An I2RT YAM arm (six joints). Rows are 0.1 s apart.
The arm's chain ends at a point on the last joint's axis. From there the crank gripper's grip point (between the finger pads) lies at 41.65 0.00 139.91 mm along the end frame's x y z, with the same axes.
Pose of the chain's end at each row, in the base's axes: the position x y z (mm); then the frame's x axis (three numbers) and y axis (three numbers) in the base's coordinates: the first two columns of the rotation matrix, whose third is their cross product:
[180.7 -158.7 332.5 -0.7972 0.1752 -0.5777 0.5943 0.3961 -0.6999]
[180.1 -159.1 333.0 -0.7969 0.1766 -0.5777 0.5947 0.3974 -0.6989]
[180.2 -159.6 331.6 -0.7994 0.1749 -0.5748 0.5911 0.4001 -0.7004]
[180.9 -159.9 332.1 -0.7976 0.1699 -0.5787 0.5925 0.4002 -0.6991]
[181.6 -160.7 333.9 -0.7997 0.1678 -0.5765 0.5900 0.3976 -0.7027]
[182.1 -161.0 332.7 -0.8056 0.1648 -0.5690 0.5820 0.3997 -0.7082]
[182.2 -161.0 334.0 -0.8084 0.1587 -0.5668 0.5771 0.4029 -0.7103]
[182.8 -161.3 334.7 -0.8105 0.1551 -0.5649 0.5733 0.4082 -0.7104]
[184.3 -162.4 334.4 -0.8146 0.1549 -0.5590 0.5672 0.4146 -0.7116]
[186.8 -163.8 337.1 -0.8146 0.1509 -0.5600 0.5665 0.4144 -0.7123]
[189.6 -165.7 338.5 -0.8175 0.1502 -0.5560 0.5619 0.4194 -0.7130]
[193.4 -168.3 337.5 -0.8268 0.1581 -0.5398 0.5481 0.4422 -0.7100]
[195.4 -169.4 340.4 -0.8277 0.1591 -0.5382 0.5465 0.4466 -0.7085]
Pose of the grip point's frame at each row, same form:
[162.4 -277.5 249.7 -0.7972 0.1752 -0.5777 0.5943 0.3961 -0.6999]
[161.8 -277.7 249.9 -0.7969 0.1766 -0.5777 0.5947 0.3974 -0.6989]
[161.9 -278.2 248.4 -0.7994 0.1749 -0.5748 0.5911 0.4001 -0.7004]
[163.5 -278.8 249.3 -0.7976 0.1699 -0.5787 0.5925 0.4002 -0.6991]
[163.9 -279.9 251.6 -0.7997 0.1678 -0.5765 0.5900 0.3976 -0.7027]
[164.0 -280.3 250.5 -0.8056 0.1648 -0.5690 0.5820 0.3997 -0.7082]
[164.7 -280.5 252.0 -0.8084 0.1587 -0.5668 0.5771 0.4029 -0.7103]
[165.9 -280.7 252.4 -0.8105 0.1551 -0.5649 0.5733 0.4082 -0.7104]
[167.4 -281.4 251.6 -0.8146 0.1549 -0.5590 0.5672 0.4146 -0.7116]
[170.3 -283.1 254.6 -0.8146 0.1509 -0.5600 0.5665 0.4144 -0.7123]
[173.2 -284.7 255.6 -0.8175 0.1502 -0.5560 0.5619 0.4194 -0.7130]
[176.7 -285.2 251.7 -0.8268 0.1581 -0.5398 0.5481 0.4422 -0.7100]
[178.8 -286.0 254.1 -0.8277 0.1591 -0.5382 0.5465 0.4466 -0.7085]

